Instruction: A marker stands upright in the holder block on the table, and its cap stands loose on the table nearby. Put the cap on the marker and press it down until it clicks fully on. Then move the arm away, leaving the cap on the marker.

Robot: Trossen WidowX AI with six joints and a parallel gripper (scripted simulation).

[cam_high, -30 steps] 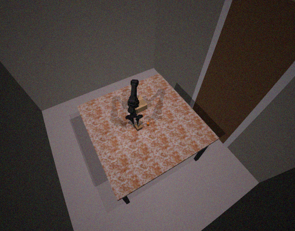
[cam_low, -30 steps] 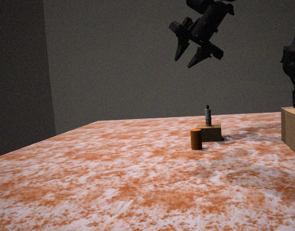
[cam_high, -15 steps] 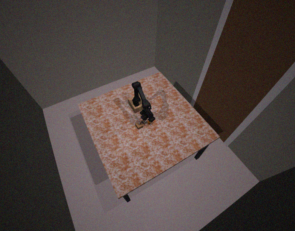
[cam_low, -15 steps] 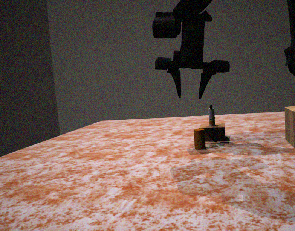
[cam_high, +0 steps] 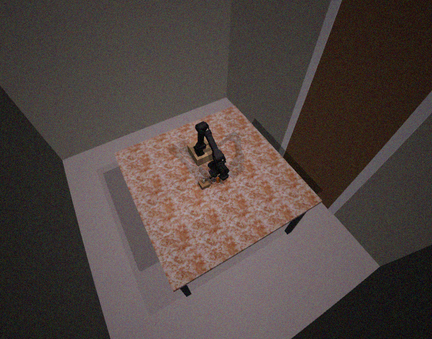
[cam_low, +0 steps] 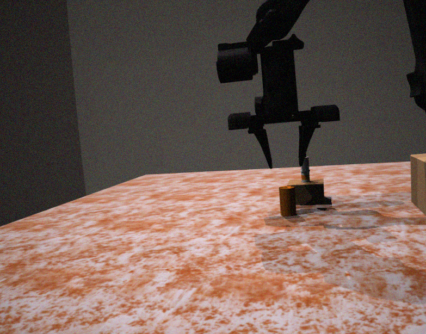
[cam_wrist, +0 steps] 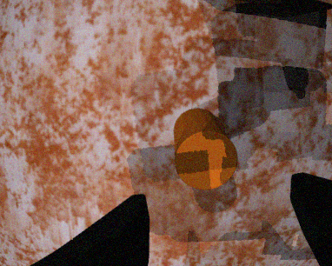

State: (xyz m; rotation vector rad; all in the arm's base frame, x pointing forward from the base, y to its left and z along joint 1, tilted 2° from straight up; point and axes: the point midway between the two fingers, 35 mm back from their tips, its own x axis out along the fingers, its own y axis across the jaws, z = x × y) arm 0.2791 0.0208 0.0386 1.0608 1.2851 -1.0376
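Now: gripper tip 60 mm above the orange cap. Also, from my gripper tip: tan holder block: 110 mm to the right, 60 mm below, 30 mm behind.
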